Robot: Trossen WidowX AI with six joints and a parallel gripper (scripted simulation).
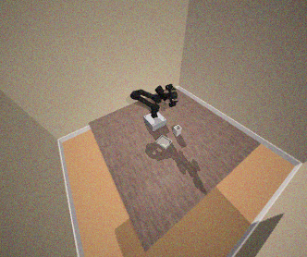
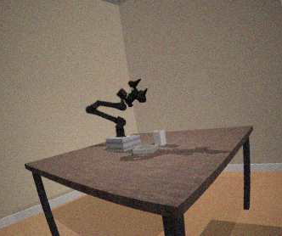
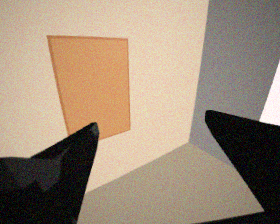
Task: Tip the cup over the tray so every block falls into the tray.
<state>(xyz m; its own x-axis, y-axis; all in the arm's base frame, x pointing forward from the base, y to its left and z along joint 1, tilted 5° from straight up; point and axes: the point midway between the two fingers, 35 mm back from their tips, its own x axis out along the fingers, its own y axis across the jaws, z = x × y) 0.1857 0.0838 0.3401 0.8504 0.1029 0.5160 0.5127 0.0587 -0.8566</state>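
Right now the green block is 6 cm ahead of my gripper tip, 1 cm to the left of it and 39 cm below it. Round my gripper tip: white square cup: 6 cm ahead, 1 cm to the left, 41 cm below; then purple block: 7 cm ahead, 1 cm to the left, 42 cm below; then red block: 6 cm ahead, 1 cm to the left, 41 cm below.
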